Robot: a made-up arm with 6 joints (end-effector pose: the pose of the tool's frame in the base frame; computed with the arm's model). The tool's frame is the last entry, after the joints. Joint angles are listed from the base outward.
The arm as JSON. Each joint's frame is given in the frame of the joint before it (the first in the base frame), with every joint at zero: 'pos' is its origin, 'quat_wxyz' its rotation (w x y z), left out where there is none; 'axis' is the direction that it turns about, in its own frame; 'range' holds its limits. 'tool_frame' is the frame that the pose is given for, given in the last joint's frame.
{
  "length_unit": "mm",
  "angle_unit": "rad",
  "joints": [
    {
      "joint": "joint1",
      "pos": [
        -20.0,
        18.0,
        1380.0
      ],
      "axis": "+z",
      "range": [
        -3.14,
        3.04
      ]
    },
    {
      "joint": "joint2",
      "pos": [
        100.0,
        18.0,
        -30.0
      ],
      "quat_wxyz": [
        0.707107,
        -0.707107,
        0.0,
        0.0
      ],
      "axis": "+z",
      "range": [
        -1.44,
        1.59
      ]
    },
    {
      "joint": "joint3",
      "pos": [
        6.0,
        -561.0,
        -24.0
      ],
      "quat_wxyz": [
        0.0,
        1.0,
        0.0,
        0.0
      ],
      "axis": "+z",
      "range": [
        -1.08,
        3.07
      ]
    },
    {
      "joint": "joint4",
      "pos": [
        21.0,
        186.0,
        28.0
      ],
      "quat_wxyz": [
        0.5,
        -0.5,
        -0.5,
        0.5
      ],
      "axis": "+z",
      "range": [
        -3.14,
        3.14
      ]
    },
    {
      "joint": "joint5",
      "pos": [
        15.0,
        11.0,
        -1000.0
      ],
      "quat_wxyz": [
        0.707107,
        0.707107,
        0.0,
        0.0
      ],
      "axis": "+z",
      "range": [
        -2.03,
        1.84
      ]
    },
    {
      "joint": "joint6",
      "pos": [
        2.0,
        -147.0,
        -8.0
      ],
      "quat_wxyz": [
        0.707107,
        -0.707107,
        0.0,
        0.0
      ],
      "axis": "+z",
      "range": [
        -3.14,
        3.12
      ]
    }
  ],
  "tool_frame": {
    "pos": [
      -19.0,
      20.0,
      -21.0
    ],
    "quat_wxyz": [
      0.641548,
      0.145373,
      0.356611,
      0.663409
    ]
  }
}
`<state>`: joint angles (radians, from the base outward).
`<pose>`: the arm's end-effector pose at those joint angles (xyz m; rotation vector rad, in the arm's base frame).
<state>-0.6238 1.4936 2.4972 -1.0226 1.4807 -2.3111</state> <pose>0.6436 -0.6835 2.3970 -0.1863 1.9873 -0.5601</pose>
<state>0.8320 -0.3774 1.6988 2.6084 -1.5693 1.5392</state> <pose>-0.5190 -0.6967 2.5973 -0.4116 1.3025 0.5197</pose>
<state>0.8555 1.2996 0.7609 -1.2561 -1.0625 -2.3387</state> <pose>1.0299 1.3536 1.0593 1.5186 0.8733 -0.7198</pose>
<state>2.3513 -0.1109 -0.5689 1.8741 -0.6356 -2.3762</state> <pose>-0.7807 0.9247 1.5572 0.0800 -0.8695 2.8594</pose>
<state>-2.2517 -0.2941 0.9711 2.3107 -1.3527 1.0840</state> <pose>-0.1319 0.1273 2.9588 1.8060 1.6915 -1.6005</pose>
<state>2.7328 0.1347 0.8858 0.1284 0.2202 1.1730</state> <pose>-0.8427 0.3975 2.8730 0.5457 2.6332 -1.1964</pose>
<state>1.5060 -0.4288 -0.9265 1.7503 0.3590 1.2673</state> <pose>0.0279 1.0127 1.4456 1.7180 0.6408 0.0755</pose>
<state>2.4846 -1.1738 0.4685 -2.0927 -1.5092 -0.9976</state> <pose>0.5598 -0.5240 2.5881 -0.7332 -0.6024 -0.6724</pose>
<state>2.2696 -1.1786 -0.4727 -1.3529 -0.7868 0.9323</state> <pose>-0.2961 0.2092 2.4307 -0.7391 1.1547 -1.6274</pose>
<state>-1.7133 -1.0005 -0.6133 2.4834 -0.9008 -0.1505</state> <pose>-0.2423 -0.5209 2.3192 -0.1351 2.6493 -0.7544</pose>
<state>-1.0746 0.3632 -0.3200 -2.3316 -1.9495 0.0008</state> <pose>0.5980 -1.0464 1.5152 1.3397 -1.9465 0.8321</pose>
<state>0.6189 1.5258 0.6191 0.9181 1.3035 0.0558</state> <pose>1.1558 1.0100 0.6771 -1.1812 -1.4247 2.4609</pose>
